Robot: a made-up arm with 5 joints.
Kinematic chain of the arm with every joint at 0, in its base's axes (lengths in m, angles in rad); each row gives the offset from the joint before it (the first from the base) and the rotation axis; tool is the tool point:
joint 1: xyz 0 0 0.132 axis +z
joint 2: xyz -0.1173 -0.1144 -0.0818 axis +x
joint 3: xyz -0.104 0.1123 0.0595 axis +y
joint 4: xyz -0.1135 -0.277 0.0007 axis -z
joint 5: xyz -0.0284 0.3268 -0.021 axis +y
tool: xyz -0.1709 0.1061 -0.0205
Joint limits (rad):
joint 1: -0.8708..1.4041
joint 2: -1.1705..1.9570
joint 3: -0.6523..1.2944
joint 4: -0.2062..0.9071
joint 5: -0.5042..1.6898
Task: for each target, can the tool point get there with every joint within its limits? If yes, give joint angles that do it. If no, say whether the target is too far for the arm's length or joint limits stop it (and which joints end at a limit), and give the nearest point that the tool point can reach.
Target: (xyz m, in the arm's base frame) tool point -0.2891 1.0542 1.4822
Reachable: no: too far | nearest point -0.2316 0.3612 0.4755 | short by 1.224 m
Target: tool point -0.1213 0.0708 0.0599
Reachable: yes | joints 0.5968 -0.2952 0.6894 0.8147 1.0491
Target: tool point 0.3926 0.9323 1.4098
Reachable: no: too far | nearest point -0.0684 0.3622 0.4459 | short by 1.211 m
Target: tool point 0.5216 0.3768 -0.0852
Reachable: no: joint limits stop it (at a limit: joint 1, joint 2, joint 3, joint 4) | nearest point 0.1443 0.3517 -0.0167 | short by 0.384 m
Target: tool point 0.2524 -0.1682 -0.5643
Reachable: no: joint limits stop it (at a limit: joint 1, joint 2, joint 3, joint 5) | nearest point 0.0788 -0.3001 -0.2770 | short by 0.361 m
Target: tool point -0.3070 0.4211 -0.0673
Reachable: yes | joints -0.6627 -0.6618 -0.2201 0.0425 0.6512
